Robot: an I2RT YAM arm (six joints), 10 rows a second.
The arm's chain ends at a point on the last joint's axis. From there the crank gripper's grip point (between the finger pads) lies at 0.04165 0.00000 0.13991 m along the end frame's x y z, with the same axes.
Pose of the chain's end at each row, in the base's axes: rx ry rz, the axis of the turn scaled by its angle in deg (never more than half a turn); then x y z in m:
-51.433, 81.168, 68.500, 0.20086, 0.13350, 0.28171
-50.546, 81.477, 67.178, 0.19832, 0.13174, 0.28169
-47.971, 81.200, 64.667, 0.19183, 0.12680, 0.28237
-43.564, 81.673, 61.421, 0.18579, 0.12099, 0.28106
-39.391, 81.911, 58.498, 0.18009, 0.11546, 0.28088
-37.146, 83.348, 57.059, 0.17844, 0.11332, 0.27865
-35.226, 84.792, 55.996, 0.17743, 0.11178, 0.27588
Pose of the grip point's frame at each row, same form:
-51.433, 81.168, 68.500, 0.22587, 0.27242, 0.24451
-50.546, 81.477, 67.178, 0.22692, 0.26990, 0.24422
-47.971, 81.200, 64.667, 0.22864, 0.26355, 0.24697
-43.564, 81.673, 61.421, 0.23423, 0.25467, 0.24803
-39.391, 81.911, 58.498, 0.23903, 0.24548, 0.25038
-37.146, 83.348, 57.059, 0.24221, 0.24072, 0.24686
-35.226, 84.792, 55.996, 0.24481, 0.23690, 0.24251

